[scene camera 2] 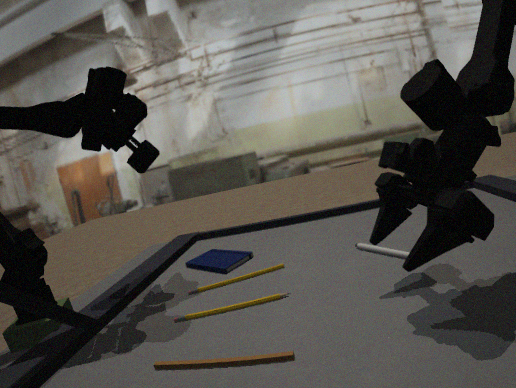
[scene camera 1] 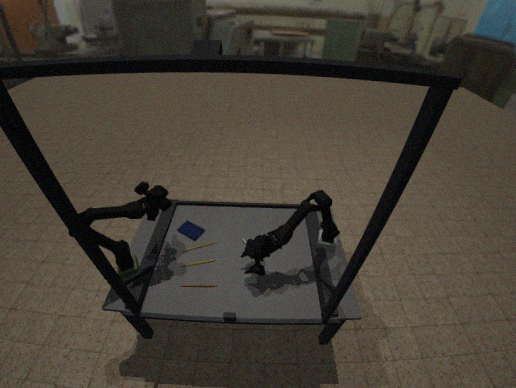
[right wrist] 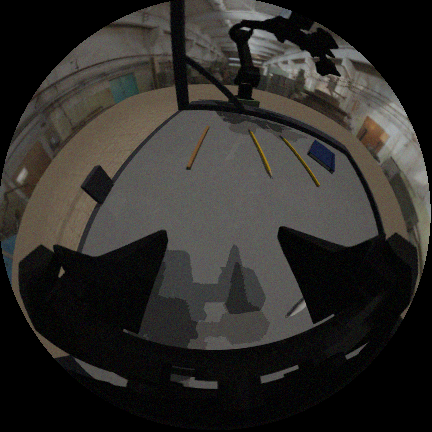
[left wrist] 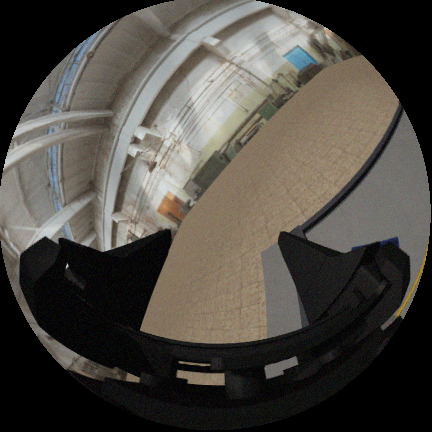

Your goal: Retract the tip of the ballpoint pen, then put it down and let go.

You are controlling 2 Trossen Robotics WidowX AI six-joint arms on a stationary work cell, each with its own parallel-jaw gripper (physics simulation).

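Places are measured from the left arm's base along level axes (x ahead, y left, z up), in metres.
Pixels of known places: left gripper, fingertip midpoint: (scene camera 2: 130,140) (left wrist: 226,236); right gripper, fingertip midpoint: (scene camera 2: 387,255) (scene camera 1: 242,264) (right wrist: 223,234); left arm's base, origin of the base link: (scene camera 1: 126,264) (right wrist: 243,97); right arm's base, origin of the base link: (scene camera 1: 327,237).
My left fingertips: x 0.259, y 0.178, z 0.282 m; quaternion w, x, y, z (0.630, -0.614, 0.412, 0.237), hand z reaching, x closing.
Observation:
For each thing: its top centre in the pictures, then the offset to it from my left fingertips. Level surfaces: height alone.
- white pen, middle of its top: (right wrist: 325,283) (scene camera 2: 385,247) (scene camera 1: 249,245) dz -0.309, dx +0.373, dy -0.349 m
- orange-brown stick, middle of its top: (scene camera 2: 219,360) (right wrist: 199,140) (scene camera 1: 198,285) dz -0.315, dx +0.036, dy -0.440 m
- table, its level: dz -0.323 m
- blue book, middle of its top: (scene camera 2: 217,257) (right wrist: 323,152) (scene camera 1: 190,229) dz -0.310, dx +0.122, dy -0.081 m
A white pen (scene camera 1: 244,240) (scene camera 2: 382,250) (right wrist: 296,308) shows in part by my right gripper. In scene camera 2 it runs behind the nearer finger, which hides its right end. It appears to lie on the grey table. I cannot tell whether its tip is out or in. My right gripper (scene camera 1: 245,264) (scene camera 2: 391,256) (right wrist: 223,234) is open and empty, pointing down above the table; in the right wrist view the pen is beside the right-hand finger, partly covered by it. My left gripper (left wrist: 226,236) is open and empty, held up high at the table's left side, far from the pen.
Two yellow pencils (scene camera 2: 237,279) (scene camera 2: 231,307) and an orange-brown stick (scene camera 1: 199,286) (scene camera 2: 224,361) lie on the table (scene camera 1: 220,302), left of the right gripper. A blue book (scene camera 1: 191,230) (scene camera 2: 220,261) lies near the back left corner. Dark frame posts (scene camera 1: 407,165) stand at the table's sides.

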